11 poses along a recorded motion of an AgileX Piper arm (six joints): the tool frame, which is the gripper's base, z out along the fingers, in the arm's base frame.
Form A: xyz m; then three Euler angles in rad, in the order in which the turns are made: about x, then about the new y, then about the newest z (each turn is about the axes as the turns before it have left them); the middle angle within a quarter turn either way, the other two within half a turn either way.
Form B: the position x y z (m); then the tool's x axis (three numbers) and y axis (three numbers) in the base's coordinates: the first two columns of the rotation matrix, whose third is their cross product. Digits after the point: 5 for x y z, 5 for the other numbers.
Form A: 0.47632 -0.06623 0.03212 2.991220 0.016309 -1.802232
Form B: 0.47632 -0.06623 0.03212 -0.22934 0.96179 -0.14951 0.97321 0.22916 -0.01867
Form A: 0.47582 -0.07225 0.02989 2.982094 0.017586 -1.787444
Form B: 0.47582 -0.07225 0.02989 -0.21492 0.96363 -0.15884 0.97647 0.21496 -0.01718
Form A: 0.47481 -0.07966 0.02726 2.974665 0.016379 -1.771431
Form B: 0.47481 -0.07966 0.02726 -0.19926 0.96578 -0.16604 0.97981 0.19919 -0.01729
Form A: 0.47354 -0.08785 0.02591 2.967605 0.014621 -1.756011
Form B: 0.47354 -0.08785 0.02591 -0.18414 0.96759 -0.17280 0.98279 0.18386 -0.01773
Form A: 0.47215 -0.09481 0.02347 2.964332 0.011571 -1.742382
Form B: 0.47215 -0.09481 0.02347 -0.17073 0.96953 -0.17569 0.98525 0.17008 -0.01889
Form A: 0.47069 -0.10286 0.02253 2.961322 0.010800 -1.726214
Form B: 0.47069 -0.10286 0.02253 -0.15478 0.97164 -0.17878 0.98789 0.15420 -0.01726
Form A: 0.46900 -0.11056 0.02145 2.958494 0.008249 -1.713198
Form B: 0.46900 -0.11056 0.02145 -0.14192 0.97312 -0.18139 0.98984 0.14104 -0.01781
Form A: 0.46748 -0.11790 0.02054 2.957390 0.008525 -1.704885
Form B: 0.46748 -0.11790 0.02054 -0.13368 0.97405 -0.18264 0.99099 0.13297 -0.01618
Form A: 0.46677 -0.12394 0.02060 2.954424 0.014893 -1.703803
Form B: 0.46677 -0.12394 0.02060 -0.13260 0.97349 -0.18637 0.99106 0.13305 -0.01017
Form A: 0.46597 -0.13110 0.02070 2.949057 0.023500 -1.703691
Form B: 0.46597 -0.13110 0.02070 -0.13247 0.97227 -0.19272 0.99091 0.13451 -0.00249
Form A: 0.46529 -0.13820 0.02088 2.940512 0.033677 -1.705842
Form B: 0.46529 -0.13820 0.02088 -0.13456 0.97002 -0.20235 0.99033 0.13859 0.00580
